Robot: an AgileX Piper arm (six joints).
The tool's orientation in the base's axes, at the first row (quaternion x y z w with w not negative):
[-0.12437, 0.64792, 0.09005, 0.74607]
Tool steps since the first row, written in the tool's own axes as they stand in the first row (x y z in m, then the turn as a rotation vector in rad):
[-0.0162, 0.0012, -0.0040, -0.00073, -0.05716, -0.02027]
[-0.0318, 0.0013, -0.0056, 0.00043, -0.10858, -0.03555]
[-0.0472, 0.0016, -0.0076, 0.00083, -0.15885, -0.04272]
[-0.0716, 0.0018, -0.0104, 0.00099, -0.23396, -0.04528]
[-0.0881, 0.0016, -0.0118, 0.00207, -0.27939, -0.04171]
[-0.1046, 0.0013, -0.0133, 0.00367, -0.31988, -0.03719]
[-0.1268, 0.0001, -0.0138, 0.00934, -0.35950, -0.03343]
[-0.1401, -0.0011, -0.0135, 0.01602, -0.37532, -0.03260]
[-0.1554, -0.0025, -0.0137, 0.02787, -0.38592, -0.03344]
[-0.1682, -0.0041, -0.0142, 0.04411, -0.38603, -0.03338]
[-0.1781, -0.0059, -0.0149, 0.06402, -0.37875, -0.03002]
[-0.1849, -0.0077, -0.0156, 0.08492, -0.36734, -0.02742]
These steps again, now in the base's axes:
[-0.0065, 0.0004, 0.0154, -0.00236, -0.06057, 0.00204]
[-0.0103, 0.0004, 0.0306, -0.00142, -0.11422, 0.00245]
[-0.0145, 0.0005, 0.0456, 0.00672, -0.16429, 0.00459]
[-0.0207, 0.0005, 0.0694, 0.02652, -0.23664, 0.00928]
[-0.0243, 0.0003, 0.0855, 0.04348, -0.27888, 0.01180]
[-0.0280, 0.0000, 0.1017, 0.05994, -0.31614, 0.01359]
[-0.0313, -0.0007, 0.1236, 0.07602, -0.35290, 0.01120]
[-0.0326, -0.0014, 0.1369, 0.08244, -0.36791, 0.00579]
[-0.0346, -0.0024, 0.1521, 0.08649, -0.37858, -0.00531]
[-0.0364, -0.0037, 0.1648, 0.08892, -0.37910, -0.02136]
[-0.0380, -0.0054, 0.1747, 0.09281, -0.37168, -0.04112]
[-0.0391, -0.0071, 0.1814, 0.09491, -0.36058, -0.06225]

